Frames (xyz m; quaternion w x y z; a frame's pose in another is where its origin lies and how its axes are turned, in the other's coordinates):
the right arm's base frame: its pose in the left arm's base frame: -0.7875 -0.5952 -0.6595 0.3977 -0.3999 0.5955 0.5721
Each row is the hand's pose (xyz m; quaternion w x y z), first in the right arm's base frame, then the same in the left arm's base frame.
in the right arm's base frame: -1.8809 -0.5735 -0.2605 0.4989 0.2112 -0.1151 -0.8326
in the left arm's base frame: 0.4268 -0.8303 0.8913 0.8278 -0.5455 0.0392 -0.1254
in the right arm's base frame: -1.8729 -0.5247 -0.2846 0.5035 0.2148 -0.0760 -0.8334
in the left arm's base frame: 0.3780 -0.8533 0.9022 0.8082 -0.5687 0.0592 -0.1409
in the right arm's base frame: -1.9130 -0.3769 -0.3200 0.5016 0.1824 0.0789 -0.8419
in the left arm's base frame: 0.2544 -0.8840 0.9943 0.7071 -0.6746 0.0978 -0.1880
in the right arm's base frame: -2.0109 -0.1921 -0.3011 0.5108 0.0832 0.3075 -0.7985
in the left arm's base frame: 0.1182 -0.8583 1.1521 0.5101 -0.8226 0.1548 -0.1978
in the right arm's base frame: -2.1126 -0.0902 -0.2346 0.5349 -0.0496 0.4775 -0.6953
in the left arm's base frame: 0.0614 -0.7871 1.2819 0.3063 -0.9208 0.2020 -0.1319
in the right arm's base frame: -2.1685 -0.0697 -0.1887 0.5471 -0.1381 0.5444 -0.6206
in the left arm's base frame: 0.0633 -0.7395 1.3400 0.1932 -0.9548 0.2151 -0.0693
